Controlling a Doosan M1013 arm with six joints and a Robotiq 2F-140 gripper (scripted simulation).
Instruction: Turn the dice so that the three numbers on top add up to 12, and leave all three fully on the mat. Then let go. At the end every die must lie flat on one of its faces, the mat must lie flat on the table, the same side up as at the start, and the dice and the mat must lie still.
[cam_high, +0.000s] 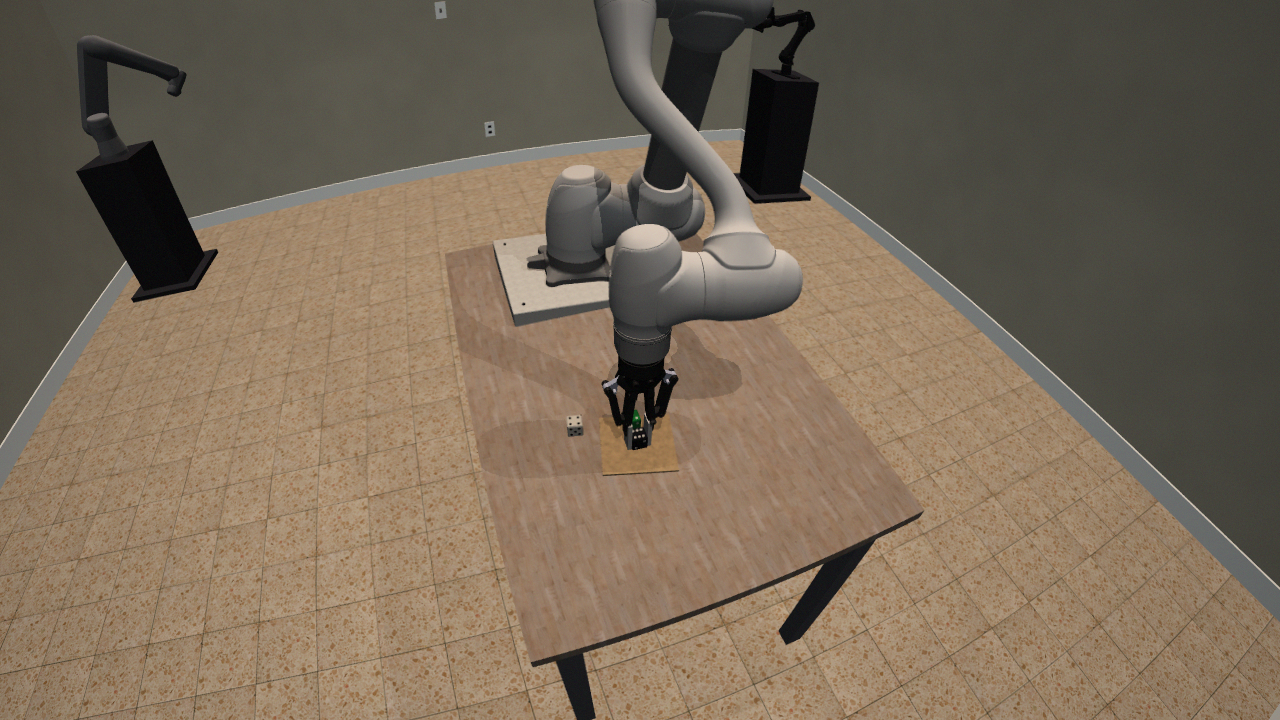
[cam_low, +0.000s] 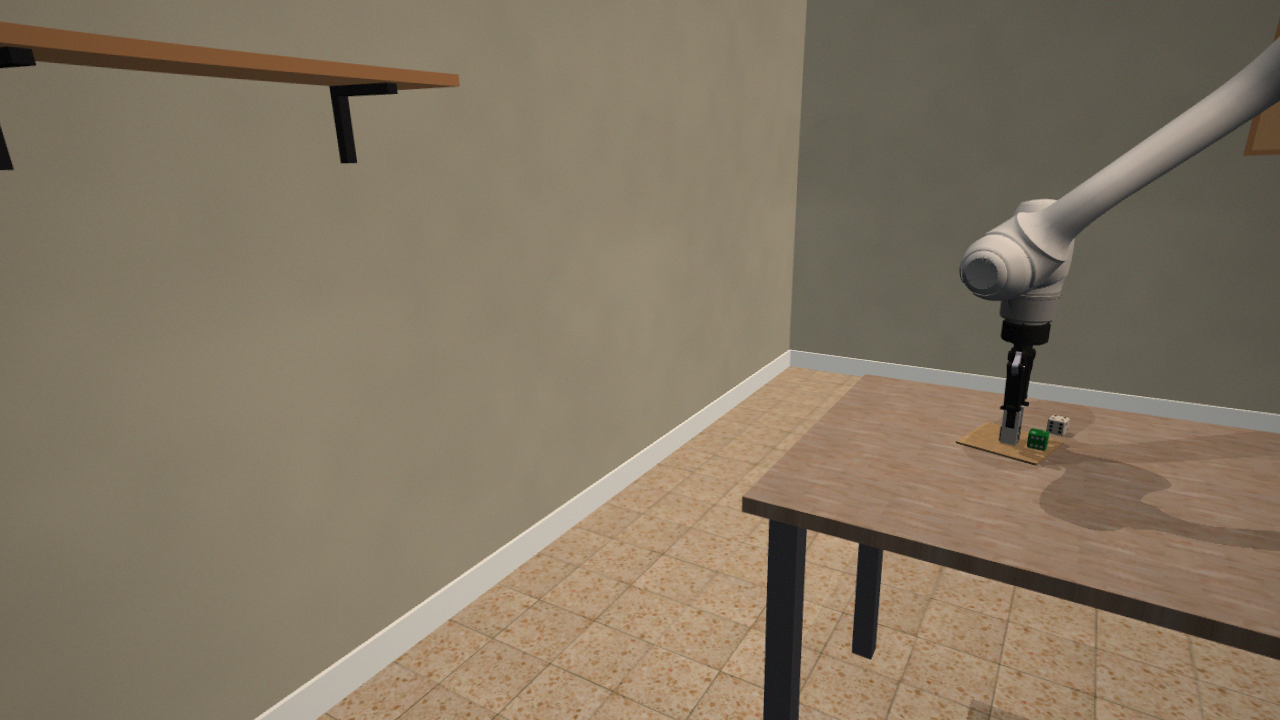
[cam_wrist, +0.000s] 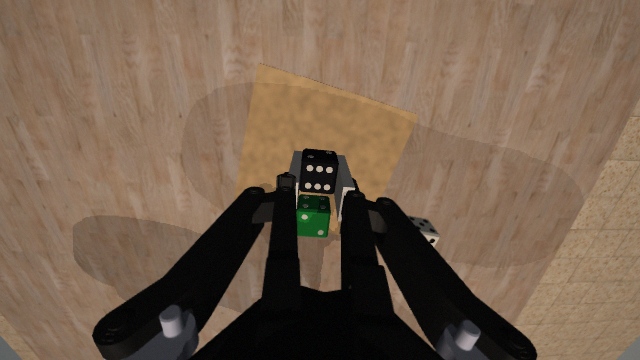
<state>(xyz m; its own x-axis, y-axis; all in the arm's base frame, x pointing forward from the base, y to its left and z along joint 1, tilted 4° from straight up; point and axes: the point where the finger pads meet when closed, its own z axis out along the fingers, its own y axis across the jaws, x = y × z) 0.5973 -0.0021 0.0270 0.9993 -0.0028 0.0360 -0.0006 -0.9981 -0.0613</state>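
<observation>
Right now my hand is 20 mm above the black die. Also, from my hand: white die: 60 mm behind, 110 mm to the right, 20 mm below; then green die: 40 mm behind, 20 mm below; then tan mat: 40 mm below.
</observation>
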